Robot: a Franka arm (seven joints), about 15 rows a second.
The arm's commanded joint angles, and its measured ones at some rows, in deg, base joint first. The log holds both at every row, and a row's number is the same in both.
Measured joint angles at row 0:
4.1 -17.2 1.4 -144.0 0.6 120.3 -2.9
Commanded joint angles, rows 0 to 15:
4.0 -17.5 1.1 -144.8 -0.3 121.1 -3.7
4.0 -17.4 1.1 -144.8 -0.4 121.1 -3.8
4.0 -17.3 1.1 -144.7 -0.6 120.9 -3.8
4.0 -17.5 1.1 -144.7 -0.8 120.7 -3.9
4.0 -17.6 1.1 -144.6 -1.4 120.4 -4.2
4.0 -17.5 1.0 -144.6 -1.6 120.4 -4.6
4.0 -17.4 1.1 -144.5 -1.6 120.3 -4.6
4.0 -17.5 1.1 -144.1 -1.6 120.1 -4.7
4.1 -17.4 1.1 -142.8 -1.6 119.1 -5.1
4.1 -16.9 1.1 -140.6 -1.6 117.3 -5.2
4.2 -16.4 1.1 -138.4 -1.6 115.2 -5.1
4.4 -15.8 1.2 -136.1 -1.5 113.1 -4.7
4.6 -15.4 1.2 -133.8 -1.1 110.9 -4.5
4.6 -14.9 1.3 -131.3 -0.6 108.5 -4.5
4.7 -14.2 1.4 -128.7 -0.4 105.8 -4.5
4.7 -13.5 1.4 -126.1 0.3 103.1 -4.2
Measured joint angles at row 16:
4.3 -16.8 1.4 -134.7 -0.7 110.6 -4.6
